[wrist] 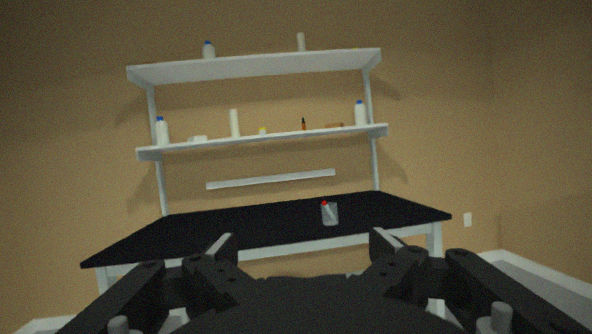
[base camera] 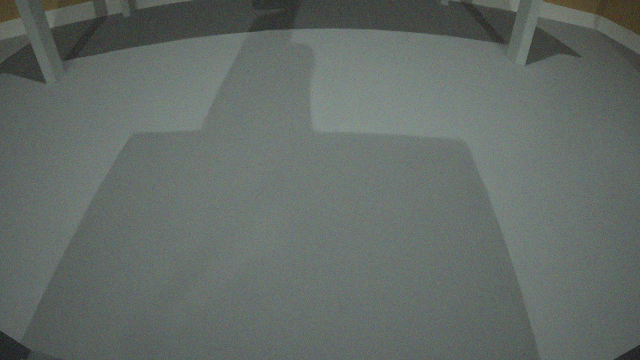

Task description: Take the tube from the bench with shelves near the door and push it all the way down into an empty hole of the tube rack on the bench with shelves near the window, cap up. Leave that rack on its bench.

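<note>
A tube with a red cap (wrist: 328, 210) leans inside a clear beaker (wrist: 330, 220) on the black top of a bench with shelves (wrist: 240, 235) in the wrist view. The beaker stands right of the middle of the bench, towards its front edge. My gripper (wrist: 303, 245) is open, with no object between its fingers, and is in front of the bench, apart from the beaker. The tube rack does not show in either view.
Two white shelves (wrist: 260, 66) (wrist: 270, 136) above the bench hold bottles and small containers. Bench legs (base camera: 40, 42) (base camera: 524, 35) stand ahead at the left and right in the base camera view. A wall (wrist: 540, 150) is at the right.
</note>
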